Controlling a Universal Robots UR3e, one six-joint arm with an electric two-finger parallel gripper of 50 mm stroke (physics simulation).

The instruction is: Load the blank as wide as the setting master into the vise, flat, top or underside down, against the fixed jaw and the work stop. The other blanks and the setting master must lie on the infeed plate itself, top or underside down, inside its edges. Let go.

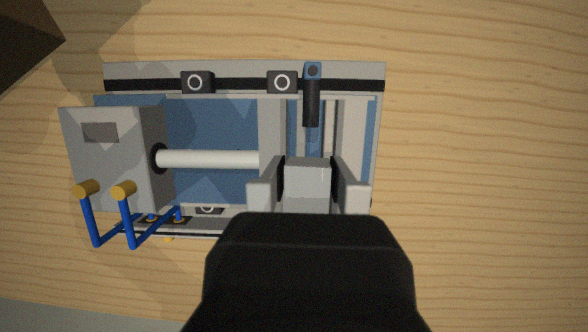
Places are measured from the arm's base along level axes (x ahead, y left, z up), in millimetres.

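Where they show: gripper, fingertip midpoint: (307, 170).
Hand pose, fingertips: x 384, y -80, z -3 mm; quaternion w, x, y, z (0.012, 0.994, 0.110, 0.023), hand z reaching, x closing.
Observation:
Things, the pixels of their top centre, and the offset from my fingertips. "spot": a spot on its surface instead.
- light grey blank, top centre: (307, 211) dx +5, dy -24, dz +18 mm
- vise, top centre: (218, 172) dx -65, dy -19, dz -4 mm
- work stop, top centre: (311, 104) dx -8, dy +46, dz -7 mm
- grey housing, surface spot: (107, 160) spot: dx -158, dy -31, dz -7 mm
My gripper (307, 170) is shut on a light grey blank (307, 184), held between its two black-padded fingers above the right part of the vise. The vise (212, 122) has a blue bed, a moving jaw (271, 120) on a pale round rod, and a fixed jaw (351, 130) at the right. The work stop (311, 102), a black rod with a blue end block, reaches over the gap between the jaws from the back. The blank's lower part and the near end of the jaws are hidden by my gripper. The infeed plate, the setting master and the other blanks cannot be made out.
A grey housing (107, 160) stands at the vise's left end. Blue tubes (129, 222) with yellow ends rise in front of it. Black clamps (197, 82) (282, 81) sit along the back edge. A dark brown block-like object (25, 45) stands at the upper left.

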